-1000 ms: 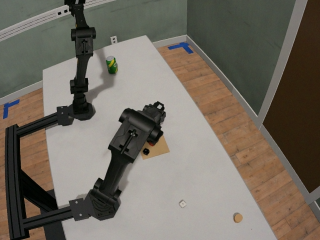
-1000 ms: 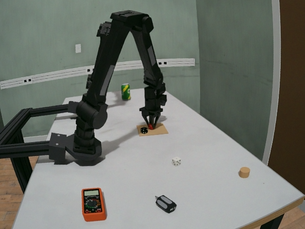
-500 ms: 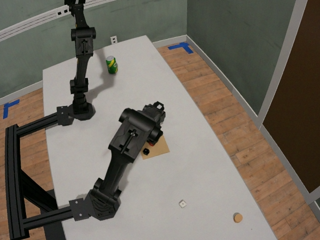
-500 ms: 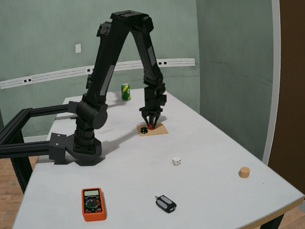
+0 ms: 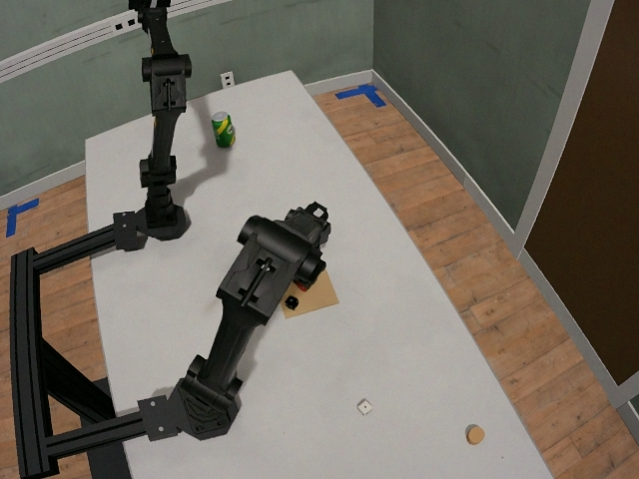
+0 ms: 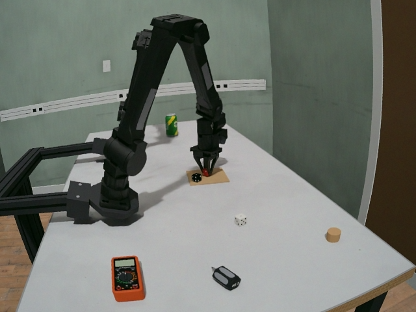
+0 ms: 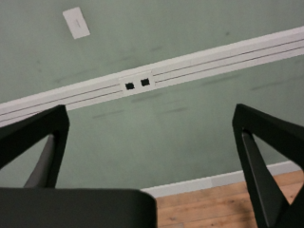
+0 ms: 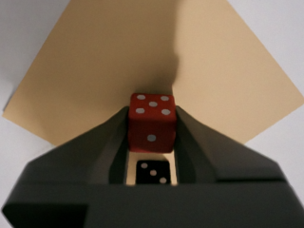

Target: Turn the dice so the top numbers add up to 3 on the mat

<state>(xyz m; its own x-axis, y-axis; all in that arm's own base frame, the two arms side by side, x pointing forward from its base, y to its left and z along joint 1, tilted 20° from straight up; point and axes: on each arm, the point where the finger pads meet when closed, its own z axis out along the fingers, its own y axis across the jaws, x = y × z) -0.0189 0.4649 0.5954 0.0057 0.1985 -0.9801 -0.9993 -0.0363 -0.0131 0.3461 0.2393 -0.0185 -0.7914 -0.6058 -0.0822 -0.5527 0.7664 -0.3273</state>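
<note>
Now: the red die right at my right hand. Round my right hand: black device (600 mm to the right, 90 mm behind); tan mat (20 mm below); cork cylinder (540 mm to the right, 220 mm ahead, 10 mm below).
</note>
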